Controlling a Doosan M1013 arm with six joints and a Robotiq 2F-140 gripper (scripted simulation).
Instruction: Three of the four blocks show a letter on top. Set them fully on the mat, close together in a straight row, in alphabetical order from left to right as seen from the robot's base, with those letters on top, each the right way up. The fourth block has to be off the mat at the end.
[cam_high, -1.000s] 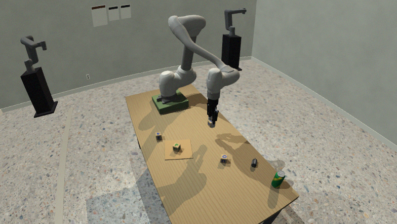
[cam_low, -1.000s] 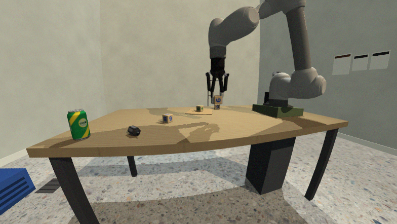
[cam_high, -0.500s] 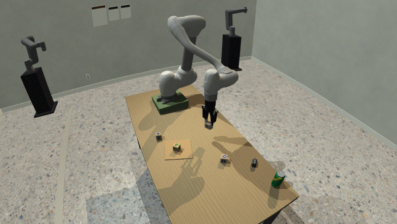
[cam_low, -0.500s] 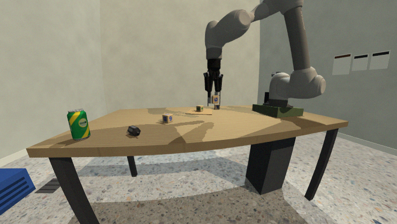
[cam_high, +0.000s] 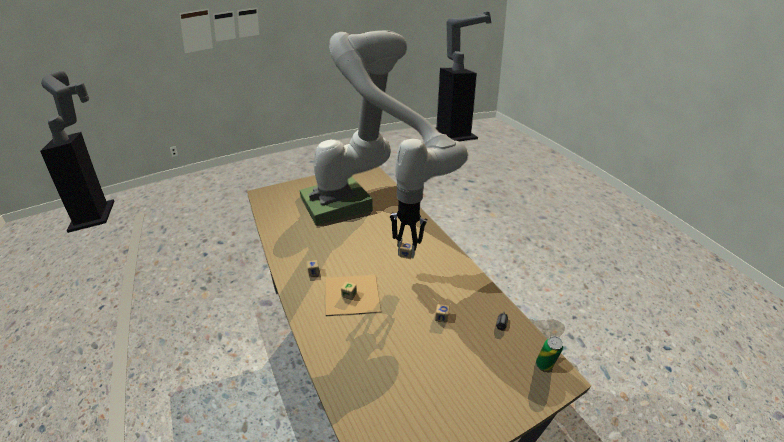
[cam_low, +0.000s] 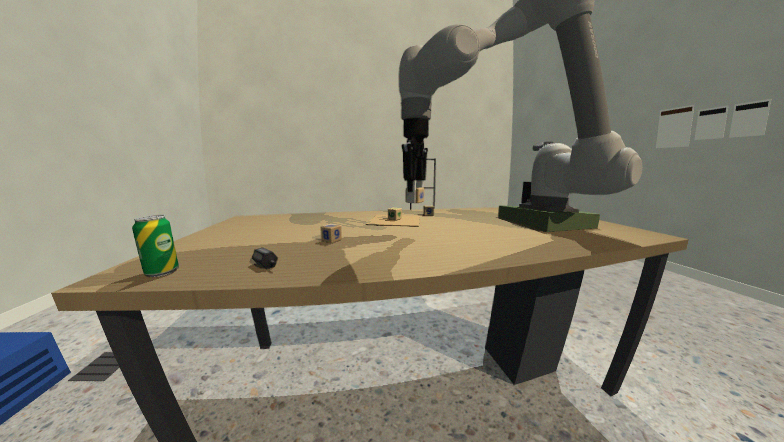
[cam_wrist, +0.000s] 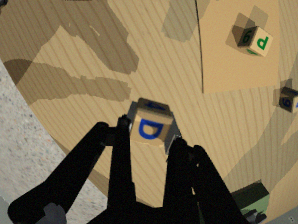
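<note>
Now: the tan mat 23 cm to the right of my hand, 14 cm below it and 2 cm ahead of it. From my hand the other things lie so: D block: 1 cm below; then blue-lettered block: 26 cm ahead, 11 cm below, 2 cm to the left; then black object: 38 cm ahead, 21 cm to the left, 12 cm below.
</note>
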